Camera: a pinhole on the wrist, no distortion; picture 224 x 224 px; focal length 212.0 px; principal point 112.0 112.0 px. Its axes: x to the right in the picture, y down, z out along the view. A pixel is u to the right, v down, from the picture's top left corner.
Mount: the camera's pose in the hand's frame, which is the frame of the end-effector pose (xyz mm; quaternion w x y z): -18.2 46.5 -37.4 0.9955 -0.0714 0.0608 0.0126
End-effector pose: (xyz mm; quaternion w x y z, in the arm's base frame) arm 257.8 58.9 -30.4 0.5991 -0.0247 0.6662 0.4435
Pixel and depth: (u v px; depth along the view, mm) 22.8 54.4 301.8
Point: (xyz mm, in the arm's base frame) 505.9 188.0 91.6
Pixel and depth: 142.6 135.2 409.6
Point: 420.9 411.9 21.2
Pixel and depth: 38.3 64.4 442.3
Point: 618.6 274.1 116.7
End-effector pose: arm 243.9 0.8 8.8 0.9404 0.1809 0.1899 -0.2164
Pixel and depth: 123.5 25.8 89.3
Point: 269.1 -2.1 62.8
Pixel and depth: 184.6 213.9 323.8
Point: 535.1 64.1 230.0
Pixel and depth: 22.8 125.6 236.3
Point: 271.3 23.3 248.5
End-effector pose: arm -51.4 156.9 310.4 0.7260 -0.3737 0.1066 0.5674
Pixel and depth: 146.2 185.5 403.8
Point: -331.3 462.6 386.9
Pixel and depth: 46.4 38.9 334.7
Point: -144.1 310.4 587.7
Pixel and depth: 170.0 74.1 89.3
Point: -98.7 206.0 316.5
